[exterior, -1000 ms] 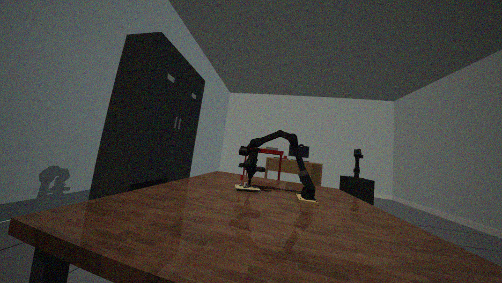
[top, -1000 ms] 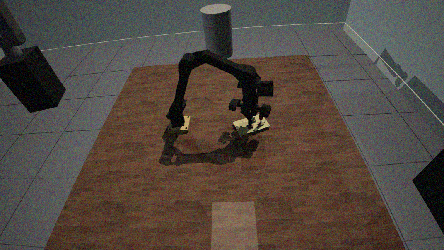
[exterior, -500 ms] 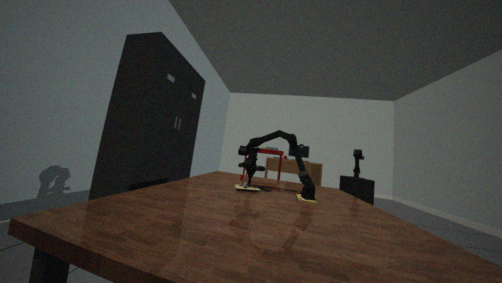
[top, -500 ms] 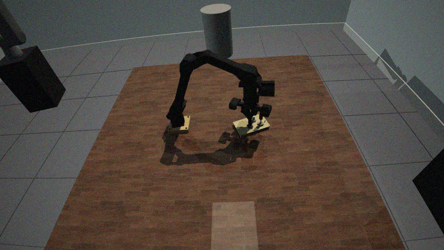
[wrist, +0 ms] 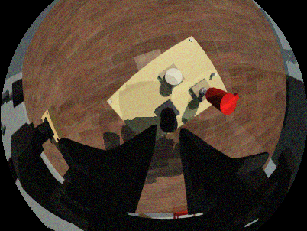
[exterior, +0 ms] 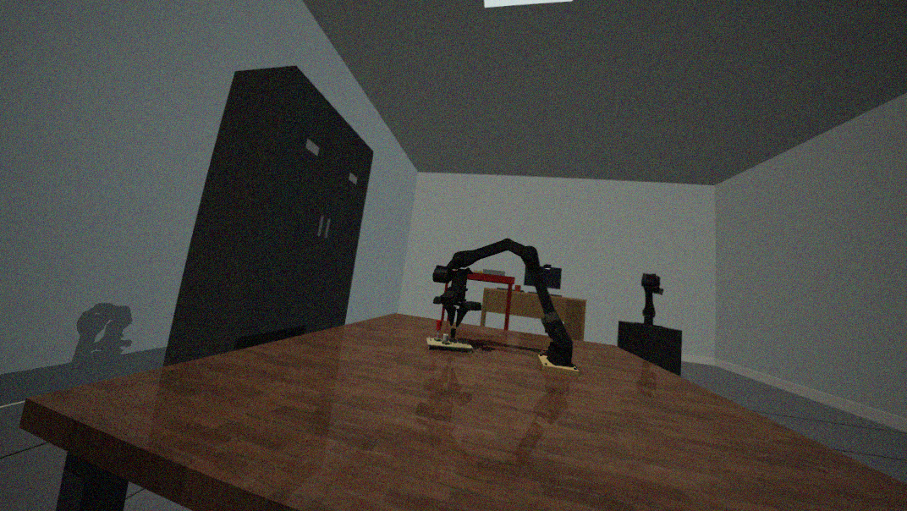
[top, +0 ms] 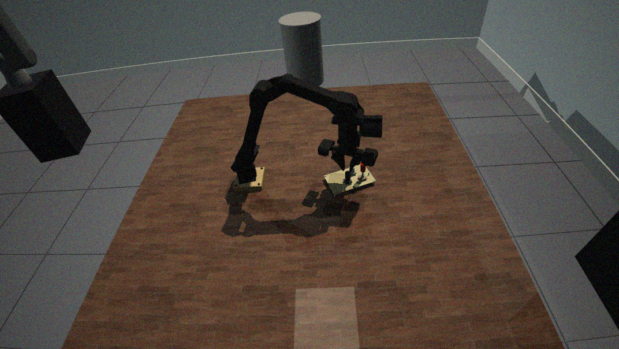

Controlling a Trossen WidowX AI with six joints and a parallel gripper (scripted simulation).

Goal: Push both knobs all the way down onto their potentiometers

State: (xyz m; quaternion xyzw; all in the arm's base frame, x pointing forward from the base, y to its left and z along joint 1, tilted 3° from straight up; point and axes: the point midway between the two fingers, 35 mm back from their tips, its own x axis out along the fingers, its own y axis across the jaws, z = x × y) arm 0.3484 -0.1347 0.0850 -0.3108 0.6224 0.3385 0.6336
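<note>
The red knob lies 60 mm ahead of my gripper tip. From my gripper tip the other things lie so: dark knob (30 mm below).
</note>
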